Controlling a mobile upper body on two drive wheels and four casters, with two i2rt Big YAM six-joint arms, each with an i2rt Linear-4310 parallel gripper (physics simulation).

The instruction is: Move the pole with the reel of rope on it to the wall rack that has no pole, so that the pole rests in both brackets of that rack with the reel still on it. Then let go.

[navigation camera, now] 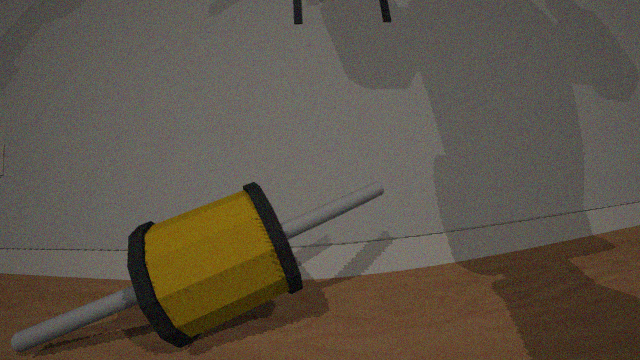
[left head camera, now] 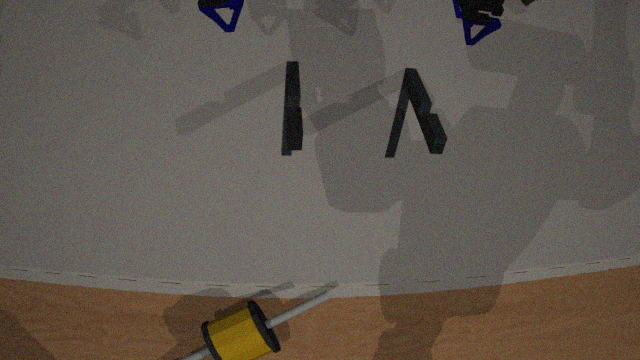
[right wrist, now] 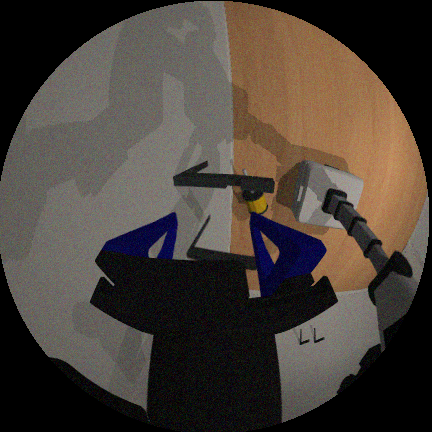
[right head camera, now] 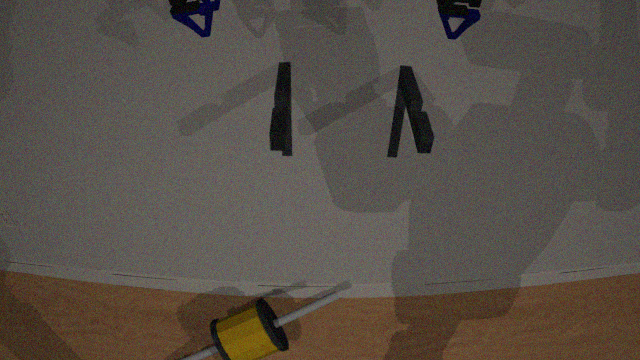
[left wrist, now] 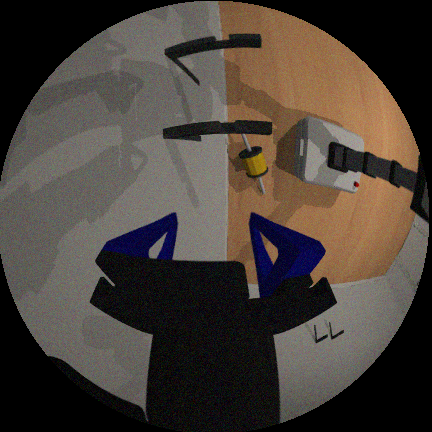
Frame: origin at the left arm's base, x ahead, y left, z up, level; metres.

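Where they show: left gripper, fingertip midpoint: (left head camera: 232, 18) (right head camera: 210, 22) (left wrist: 212, 217); right gripper, fingertip midpoint: (left head camera: 464, 30) (right wrist: 213, 217) (right head camera: 447, 24).
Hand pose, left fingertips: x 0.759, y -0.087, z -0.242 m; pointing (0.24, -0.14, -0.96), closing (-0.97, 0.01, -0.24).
Each offset is from my left fingertips to the top centre of the thing. Level surfaces: height alone.
The yellow reel (left head camera: 240, 335) (right head camera: 250, 332) (left wrist: 255, 162) (right wrist: 257, 204) (navigation camera: 215, 260) with black flanges is on the grey pole (left head camera: 300, 309) (right head camera: 310, 307) (left wrist: 261, 186) (navigation camera: 335, 210). They are down at the wooden floor by the wall's foot, slanted to the wall, outside the rack. The wall rack's two black brackets, the left one {dy -0.113, dx +0.047, dz -0.184 m} (left head camera: 292, 105) (right head camera: 282, 110) and the right one {dy -0.378, dx +0.052, dz -0.184 m} (left head camera: 425, 115) (right head camera: 416, 110), hold no pole. My left gripper (left wrist: 212, 217) and right gripper (right wrist: 213, 215) are open and empty, high near the wall, above the brackets in the head views.
Two small L-shaped brackets (left wrist: 320, 333) (right wrist: 303, 337) without a pole are on another wall. My grey base (left wrist: 325, 155) (right wrist: 327, 195) stands on the floor {dz -1.167 m} (left wrist: 310, 60) (right wrist: 300, 65) near the reel. The wall (left head camera: 125, 200) meets the floor at a pale skirting strip.
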